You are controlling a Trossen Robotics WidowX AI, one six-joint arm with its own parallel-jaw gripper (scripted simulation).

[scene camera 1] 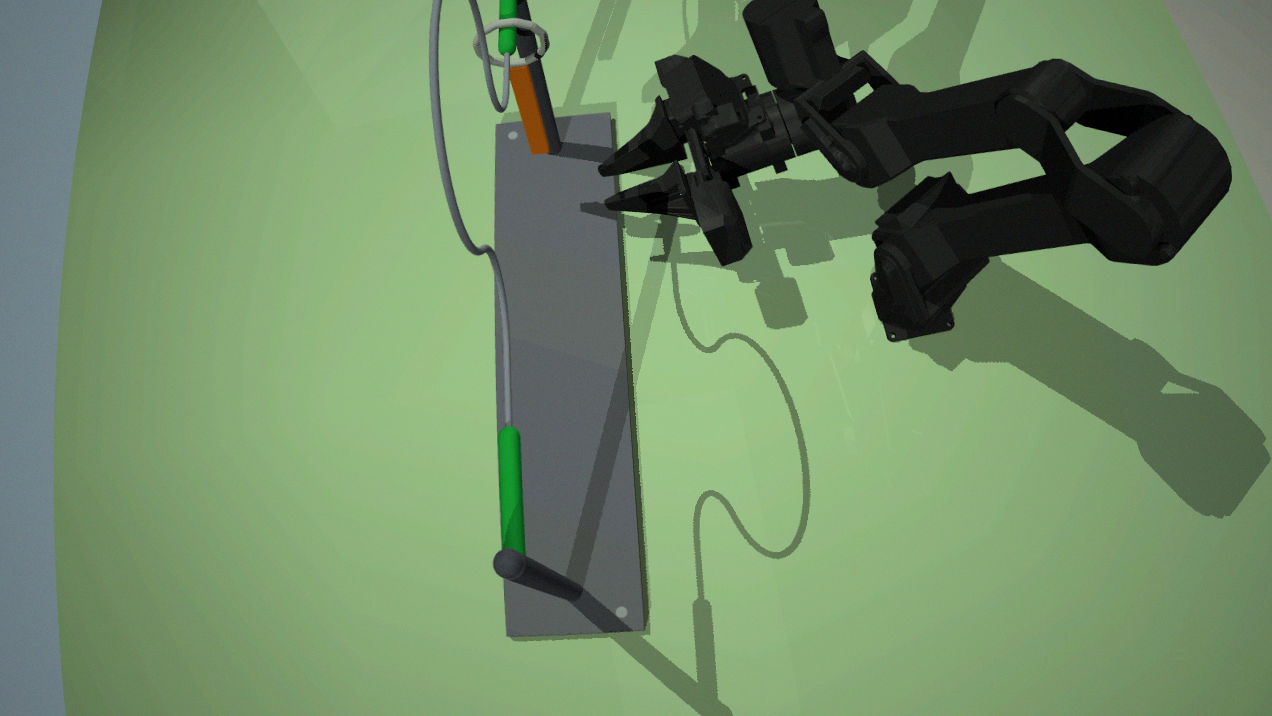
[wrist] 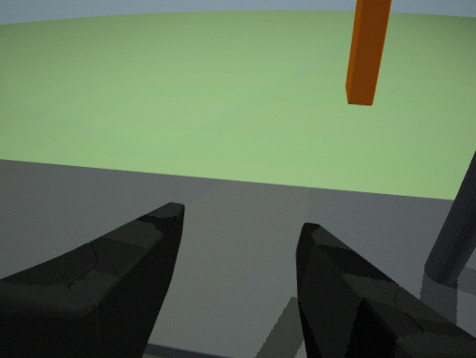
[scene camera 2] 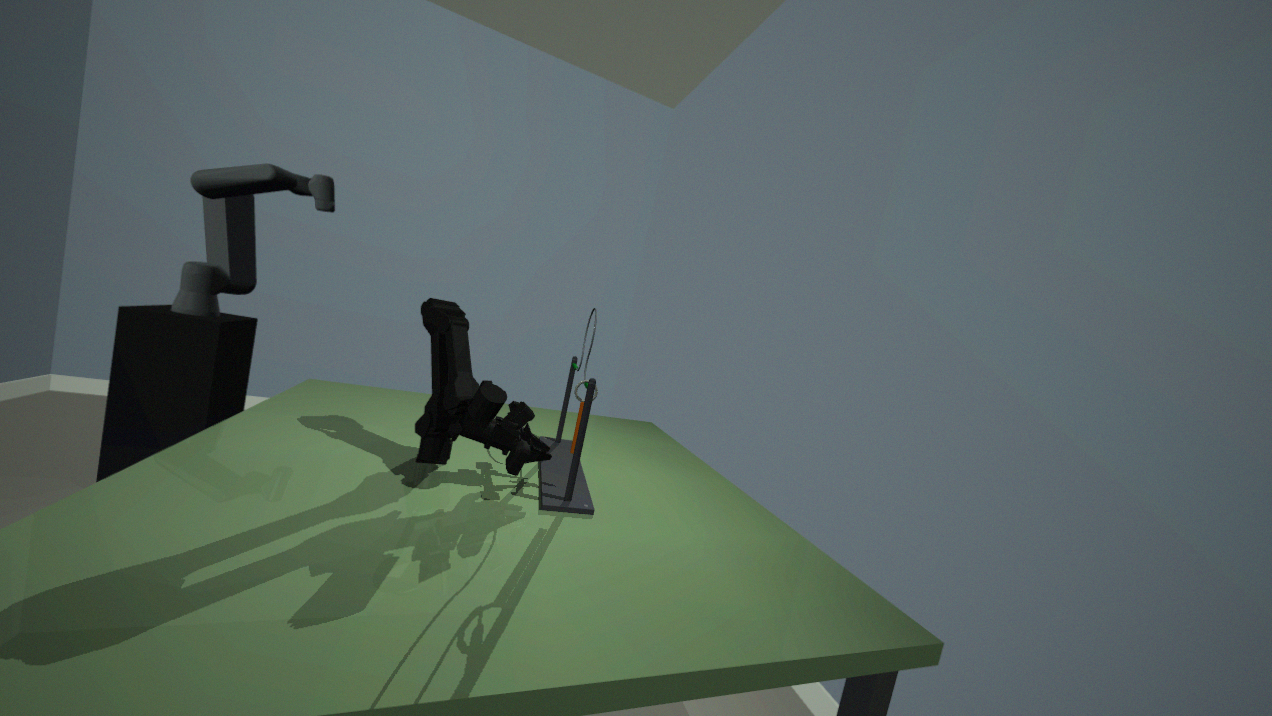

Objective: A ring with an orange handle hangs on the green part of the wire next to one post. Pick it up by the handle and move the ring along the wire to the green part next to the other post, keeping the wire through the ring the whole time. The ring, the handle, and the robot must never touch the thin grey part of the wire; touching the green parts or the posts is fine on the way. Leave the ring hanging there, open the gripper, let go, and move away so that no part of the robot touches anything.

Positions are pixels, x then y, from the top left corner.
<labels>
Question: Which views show my gripper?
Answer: Scene camera 1, the wrist view and scene camera 2: all of them.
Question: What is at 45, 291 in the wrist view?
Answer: My gripper.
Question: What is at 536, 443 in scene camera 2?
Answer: My gripper.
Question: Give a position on a ring with orange handle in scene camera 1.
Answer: At 520, 77
</labels>
